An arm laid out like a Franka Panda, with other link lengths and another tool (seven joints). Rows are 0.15 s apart.
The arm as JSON. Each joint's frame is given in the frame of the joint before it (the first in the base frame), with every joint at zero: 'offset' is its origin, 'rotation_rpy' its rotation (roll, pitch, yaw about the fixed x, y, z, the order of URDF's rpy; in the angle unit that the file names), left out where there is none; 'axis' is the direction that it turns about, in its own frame. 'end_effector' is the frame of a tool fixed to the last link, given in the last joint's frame.
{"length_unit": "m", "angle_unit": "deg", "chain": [
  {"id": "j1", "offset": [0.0, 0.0, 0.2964], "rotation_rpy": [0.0, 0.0, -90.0], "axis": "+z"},
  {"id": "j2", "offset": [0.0, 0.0, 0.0], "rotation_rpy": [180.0, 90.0, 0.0], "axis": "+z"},
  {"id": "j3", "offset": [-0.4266, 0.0, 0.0], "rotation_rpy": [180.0, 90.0, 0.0], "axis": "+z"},
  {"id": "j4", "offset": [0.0, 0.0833, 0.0], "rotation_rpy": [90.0, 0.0, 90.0], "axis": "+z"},
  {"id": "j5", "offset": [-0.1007, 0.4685, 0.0], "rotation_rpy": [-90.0, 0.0, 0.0], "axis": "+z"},
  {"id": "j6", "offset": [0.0, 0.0, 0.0], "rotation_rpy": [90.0, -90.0, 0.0], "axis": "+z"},
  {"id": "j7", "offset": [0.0, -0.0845, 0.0], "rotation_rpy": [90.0, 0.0, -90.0], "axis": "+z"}
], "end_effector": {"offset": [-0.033, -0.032, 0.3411], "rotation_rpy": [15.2, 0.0, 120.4]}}
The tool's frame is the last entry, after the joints.
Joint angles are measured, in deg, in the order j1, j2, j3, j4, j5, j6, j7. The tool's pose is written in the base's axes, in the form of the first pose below.
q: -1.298, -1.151, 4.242, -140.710, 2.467, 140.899, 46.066
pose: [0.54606 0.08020 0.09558 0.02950 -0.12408 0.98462 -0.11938]
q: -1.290, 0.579, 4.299, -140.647, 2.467, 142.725, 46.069
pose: [0.55121 0.08112 0.08255 0.03095 -0.12400 0.98465 -0.11889]
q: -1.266, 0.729, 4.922, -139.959, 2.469, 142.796, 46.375
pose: [0.55801 0.08788 0.08689 0.03652 -0.12625 0.98417 -0.11890]
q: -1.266, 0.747, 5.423, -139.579, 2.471, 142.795, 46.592
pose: [0.56151 0.09309 0.08989 0.03989 -0.12830 0.98378 -0.11884]
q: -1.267, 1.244, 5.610, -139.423, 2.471, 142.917, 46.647
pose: [0.56188 0.09512 0.08656 0.03817 -0.12961 0.98375 -0.11826]
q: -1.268, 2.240, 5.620, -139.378, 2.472, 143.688, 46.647
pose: [0.56319 0.09548 0.07850 0.03666 -0.12964 0.98388 -0.11756]
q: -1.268, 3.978, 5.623, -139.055, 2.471, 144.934, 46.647
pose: [0.56737 0.09616 0.06615 0.03528 -0.12946 0.98410 -0.11640]
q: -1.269, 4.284, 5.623, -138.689, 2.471, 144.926, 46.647
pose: [0.57024 0.09647 0.06605 0.03576 -0.12937 0.98412 -0.11616]
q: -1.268, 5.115, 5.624, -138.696, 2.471, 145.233, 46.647
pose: [0.56857 0.09662 0.05828 0.03122 -0.12983 0.98431 -0.11530]
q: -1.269, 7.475, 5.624, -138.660, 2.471, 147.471, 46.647
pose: [0.57202 0.09726 0.03880 0.03054 -0.12918 0.98457 -0.11398]
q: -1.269, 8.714, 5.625, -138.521, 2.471, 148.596, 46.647
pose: [0.57463 0.09770 0.02933 0.03079 -0.12877 0.98470 -0.11331]
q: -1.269, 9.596, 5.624, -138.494, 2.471, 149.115, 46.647
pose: [0.57386 0.09789 0.02157 0.02792 -0.12890 0.98485 -0.11259]
